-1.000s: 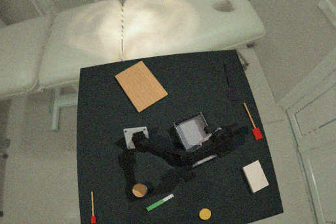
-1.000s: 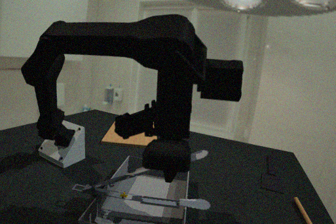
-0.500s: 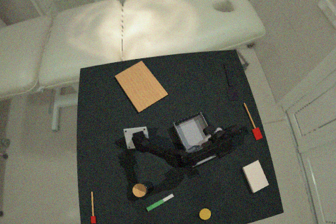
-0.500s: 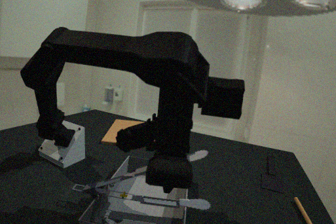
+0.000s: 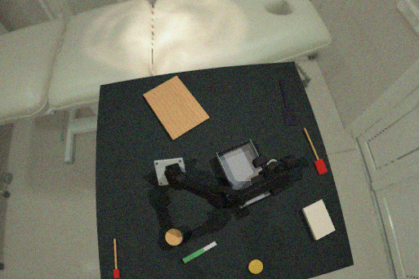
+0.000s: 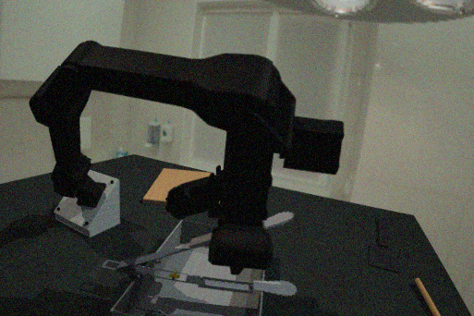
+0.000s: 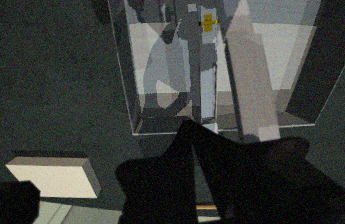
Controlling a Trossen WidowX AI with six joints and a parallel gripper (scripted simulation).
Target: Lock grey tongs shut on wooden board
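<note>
Right now the roasting tin is 6 cm behind my gripper tip, 7 cm to the left of it and 8 cm below it. From my gripper tip the other things lie so: white block (24 cm ahead, 27 cm to the right, 9 cm below); red-headed spatula (36 cm ahead, 6 cm to the left, 10 cm below); yellow disc (14 cm behind, 40 cm to the right, 9 cm below).
</note>
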